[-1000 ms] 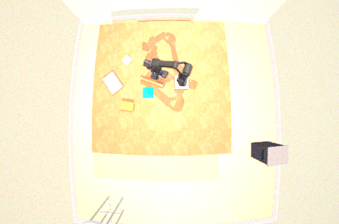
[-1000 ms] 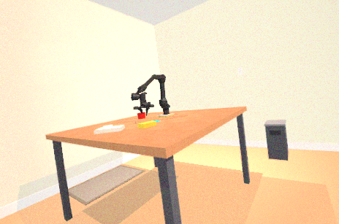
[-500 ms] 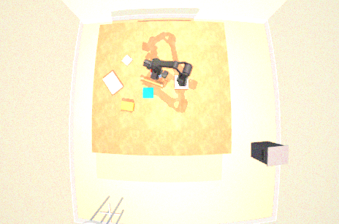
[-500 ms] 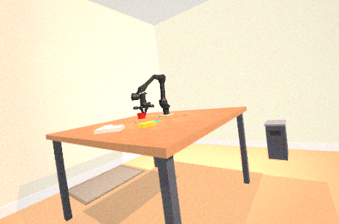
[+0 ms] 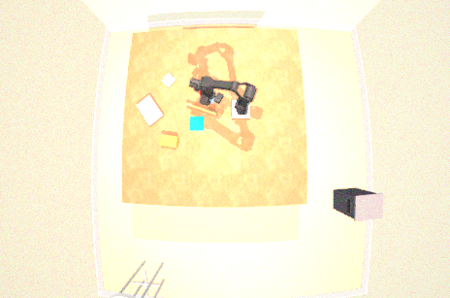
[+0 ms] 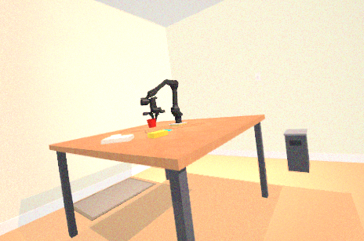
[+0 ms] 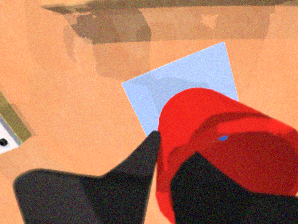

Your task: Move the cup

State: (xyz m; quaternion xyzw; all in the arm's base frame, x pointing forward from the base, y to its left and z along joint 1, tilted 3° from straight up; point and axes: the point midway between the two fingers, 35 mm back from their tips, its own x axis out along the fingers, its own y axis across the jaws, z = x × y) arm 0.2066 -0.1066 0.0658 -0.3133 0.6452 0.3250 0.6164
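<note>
The green marble is 30 mm to the right of my gripper tip, 30 mm ahead of it and 20 mm below it. The rest, counted from my gripper tip: cyan pad (160 mm to the left, 110 mm ahead, 70 mm below); pale blue pad (70 mm below, 20 mm to the right, 20 mm ahead); red cup (20 mm to the right, 20 mm ahead).
</note>
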